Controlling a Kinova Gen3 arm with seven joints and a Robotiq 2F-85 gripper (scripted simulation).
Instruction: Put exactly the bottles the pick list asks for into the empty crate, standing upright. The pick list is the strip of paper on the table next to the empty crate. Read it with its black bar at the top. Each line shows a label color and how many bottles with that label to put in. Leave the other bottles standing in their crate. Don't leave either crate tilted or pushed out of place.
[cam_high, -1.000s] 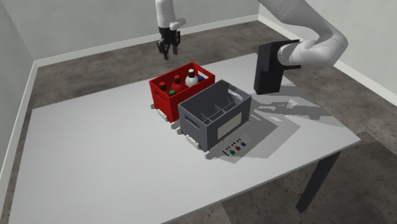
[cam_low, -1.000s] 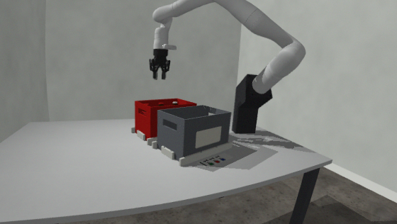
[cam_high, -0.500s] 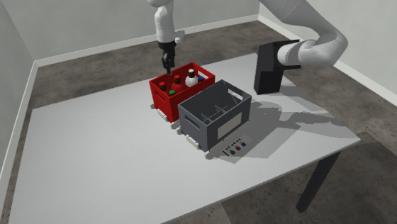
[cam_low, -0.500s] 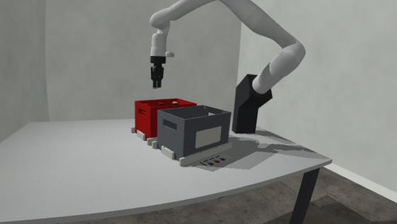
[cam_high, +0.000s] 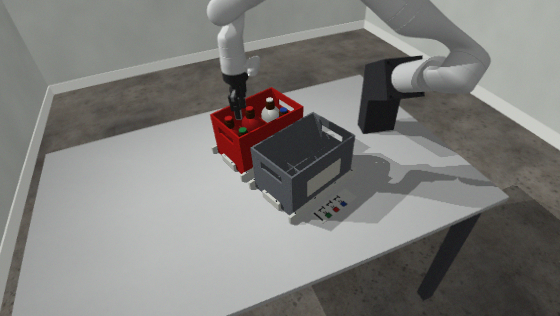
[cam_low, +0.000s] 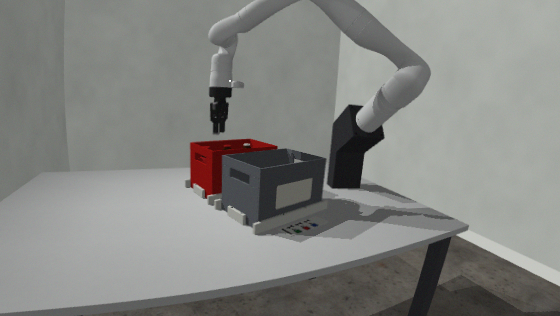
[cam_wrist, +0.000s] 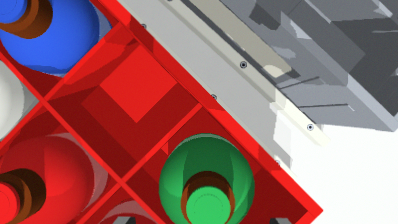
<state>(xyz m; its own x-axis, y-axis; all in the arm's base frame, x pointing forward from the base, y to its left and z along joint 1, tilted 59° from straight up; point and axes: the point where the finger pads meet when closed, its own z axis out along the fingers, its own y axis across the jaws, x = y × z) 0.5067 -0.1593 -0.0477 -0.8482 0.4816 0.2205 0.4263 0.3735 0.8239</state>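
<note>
Right now the green-label bottle is 150 mm below my hand. Round my hand: red crate: 70 mm behind, 70 mm to the right, 160 mm below; blue-label bottle: 160 mm behind, 50 mm to the right, 150 mm below; white-label bottle: 140 mm behind, 140 mm to the right, 150 mm below.
</note>
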